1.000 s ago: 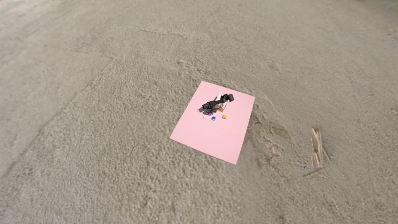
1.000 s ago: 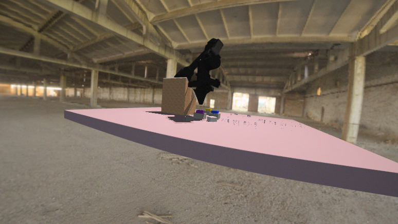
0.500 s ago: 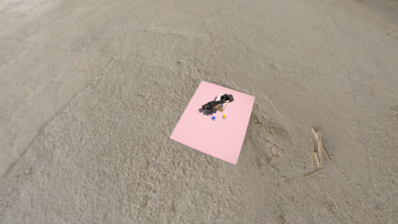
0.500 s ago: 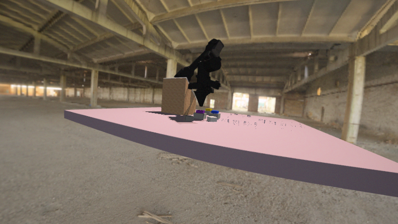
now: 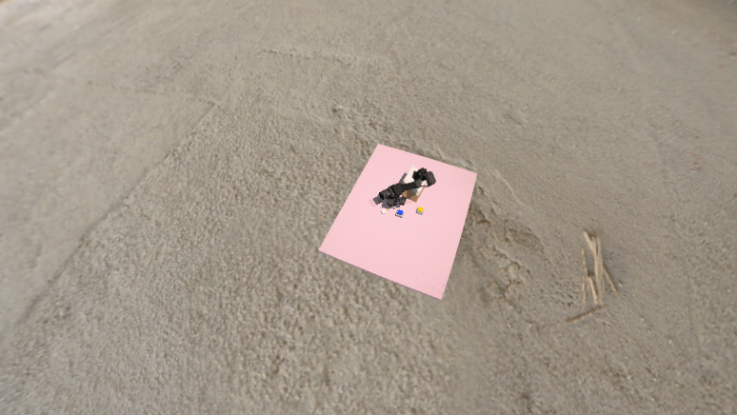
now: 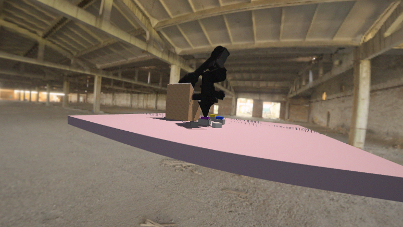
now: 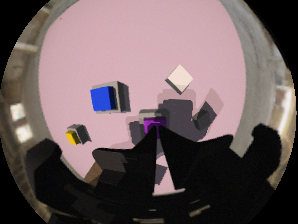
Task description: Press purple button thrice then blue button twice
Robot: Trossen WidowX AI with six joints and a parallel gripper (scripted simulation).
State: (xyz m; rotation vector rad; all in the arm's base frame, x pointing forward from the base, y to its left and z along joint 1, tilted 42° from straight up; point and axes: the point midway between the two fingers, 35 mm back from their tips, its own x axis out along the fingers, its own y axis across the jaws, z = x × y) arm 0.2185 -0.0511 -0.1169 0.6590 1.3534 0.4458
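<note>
Now: the purple button 10 mm below my gripper tip. From my gripper tip the other things lie so: pale block: 70 mm ahead, 50 mm to the right, 30 mm below; then yellow button: 210 mm to the left, 10 mm behind; then blue button: 70 mm to the left, 50 mm ahead.
</note>
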